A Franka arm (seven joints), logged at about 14 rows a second.
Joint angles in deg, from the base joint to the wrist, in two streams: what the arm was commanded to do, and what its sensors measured. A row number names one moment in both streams.
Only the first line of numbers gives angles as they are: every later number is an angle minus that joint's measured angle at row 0.
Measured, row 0: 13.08, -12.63, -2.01, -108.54, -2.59, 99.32, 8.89
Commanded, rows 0 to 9: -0.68, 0.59, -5.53, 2.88, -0.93, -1.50, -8.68; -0.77, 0.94, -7.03, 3.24, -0.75, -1.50, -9.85; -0.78, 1.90, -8.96, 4.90, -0.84, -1.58, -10.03; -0.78, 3.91, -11.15, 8.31, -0.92, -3.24, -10.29; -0.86, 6.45, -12.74, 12.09, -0.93, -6.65, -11.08; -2.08, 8.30, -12.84, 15.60, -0.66, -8.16, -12.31; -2.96, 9.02, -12.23, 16.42, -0.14, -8.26, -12.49; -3.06, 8.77, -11.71, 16.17, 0.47, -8.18, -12.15; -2.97, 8.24, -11.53, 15.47, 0.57, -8.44, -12.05; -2.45, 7.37, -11.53, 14.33, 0.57, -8.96, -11.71
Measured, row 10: -2.12, 7.38, -12.37, 13.85, -0.01, -7.06, -11.18
